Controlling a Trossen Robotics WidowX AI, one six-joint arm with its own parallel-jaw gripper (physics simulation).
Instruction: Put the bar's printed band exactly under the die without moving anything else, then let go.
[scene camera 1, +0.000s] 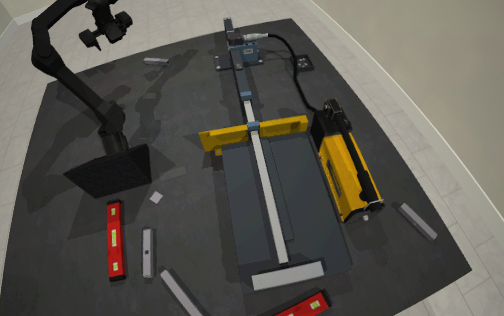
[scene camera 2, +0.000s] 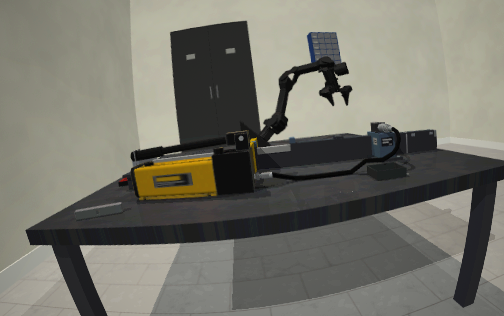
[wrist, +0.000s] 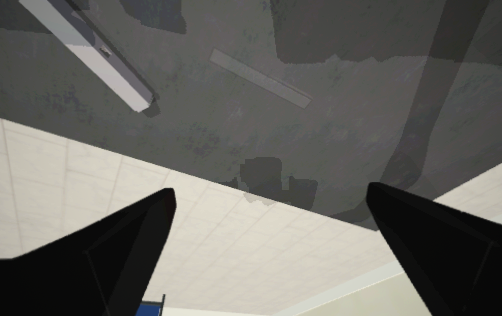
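Where they show: gripper, fingertip midpoint: (scene camera 1: 110, 44) (scene camera 2: 340, 105) (wrist: 270, 194); arm's base, origin of the base link: (scene camera 1: 117, 153) (scene camera 2: 262, 138).
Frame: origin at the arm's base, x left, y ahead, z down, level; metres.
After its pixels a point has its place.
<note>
My gripper (scene camera 1: 109, 37) @[x 0.420, y 0.075, z -0.130 m] (scene camera 2: 340, 102) @[x 0.420, y 0.075, z -0.130 m] (wrist: 270, 194) @[x 0.420, y 0.075, z -0.130 m] is open and empty, held high above the back left of the table. A long pale bar (scene camera 1: 270, 200) @[x -0.342, y 0.344, z -0.007 m] (scene camera 2: 274, 148) @[x -0.062, y 0.432, z -0.001 m] runs through the yellow fence toward a blue press head (scene camera 1: 249, 52) @[x 0.254, y 0.570, z 0.009 m] (scene camera 2: 381, 145) @[x 0.253, y 0.604, z 0.013 m] at the back. A short grey bar (scene camera 1: 156, 61) @[x 0.469, y 0.213, z 0.044 m] lies on the table near the back left edge. In the wrist view a grey bar (wrist: 107, 70) @[x 0.488, y 0.202, z 0.043 m] with a small hole lies at the upper left, beyond the fingers. I cannot make out the printed band or the die clearly.
A yellow fence (scene camera 1: 282, 126) @[x -0.147, y 0.488, z 0.002 m] crosses the dark bed. A yellow pump (scene camera 1: 345, 175) @[x -0.377, y 0.544, z -0.021 m] (scene camera 2: 175, 179) @[x -0.371, y 0.621, z 0.014 m] stands at the right, with a black hose (scene camera 1: 295, 75) @[x 0.081, y 0.681, z 0.047 m] (scene camera 2: 320, 175) @[x -0.007, y 0.658, z 0.055 m] to the press head. Red levels (scene camera 1: 114, 250) @[x -0.274, y -0.086, z 0.046 m] (scene camera 1: 305, 306) @[x -0.598, y 0.304, z 0.046 m] and other grey bars (scene camera 1: 147, 260) @[x -0.337, y -0.001, z 0.043 m] (scene camera 1: 417, 221) @[x -0.573, y 0.681, z 0.043 m] lie around.
</note>
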